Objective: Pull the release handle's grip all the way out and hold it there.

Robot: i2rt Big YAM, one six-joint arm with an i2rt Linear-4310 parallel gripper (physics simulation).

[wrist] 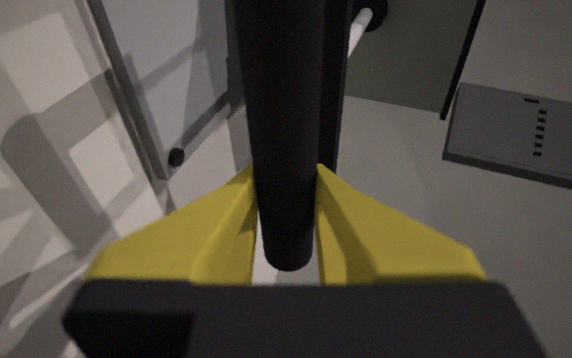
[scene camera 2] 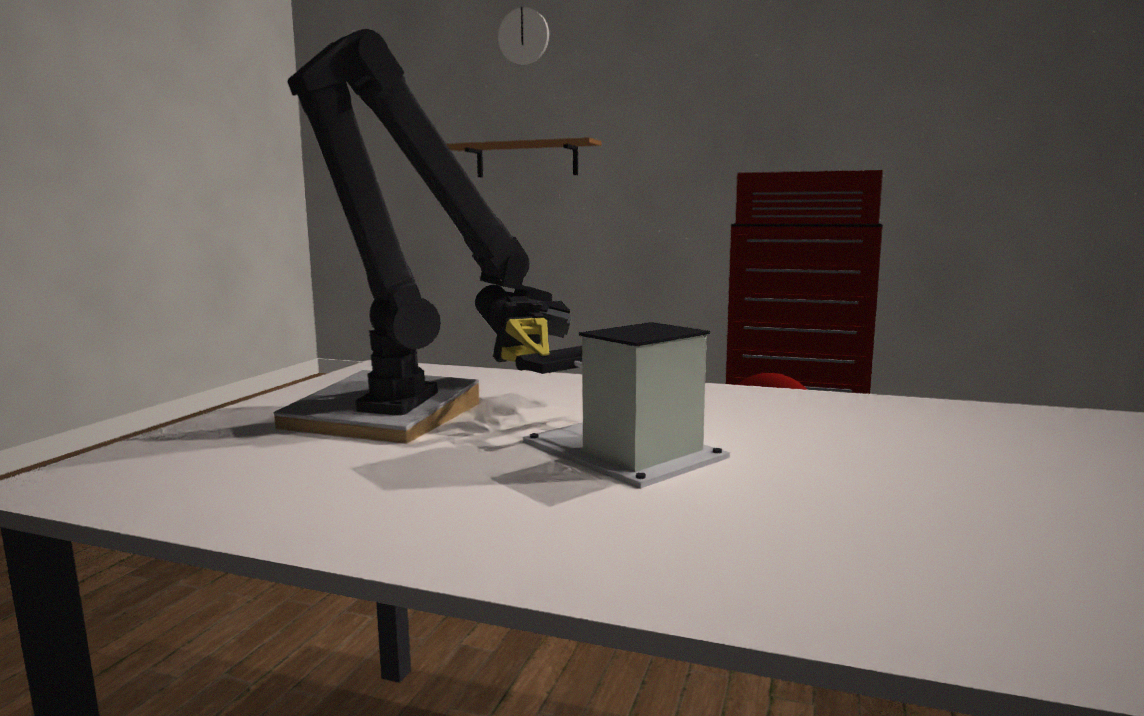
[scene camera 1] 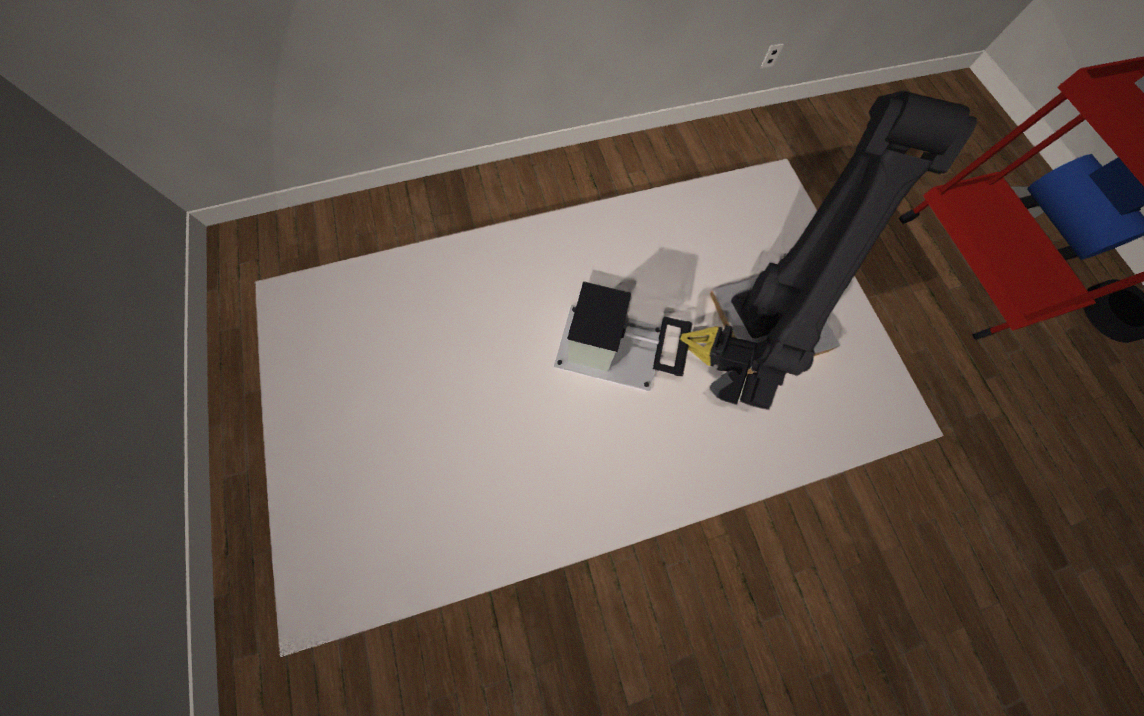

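Observation:
The release handle's grip, a black rectangular frame [scene camera 1: 670, 370] [scene camera 2: 552, 363] [wrist: 287, 115], stands out from a pale green housing with a black top [scene camera 1: 600, 316] [scene camera 2: 645, 405] [wrist: 405, 70]. Metal rods [scene camera 1: 642, 338] [wrist: 359, 31] join them, and a gap shows between the frame and the housing in scene camera 1. My gripper [scene camera 1: 685, 340] [scene camera 2: 545, 348] [wrist: 285, 178] is shut on the frame's outer bar, with one yellow finger on each side of it in the wrist view. The bar's near end shows between the fingers. The rods' full length is hidden.
The housing stands on a grey base plate [scene camera 1: 628, 376] [scene camera 2: 687, 463] [wrist: 157, 60] bolted at its corners, on a white table [scene camera 1: 421, 422] [scene camera 2: 843, 523]. The arm's base board [scene camera 2: 337, 427] is close to the handle. A red cart [scene camera 1: 1008, 253] and a red tool cabinet [scene camera 2: 801, 287] stand beyond the table.

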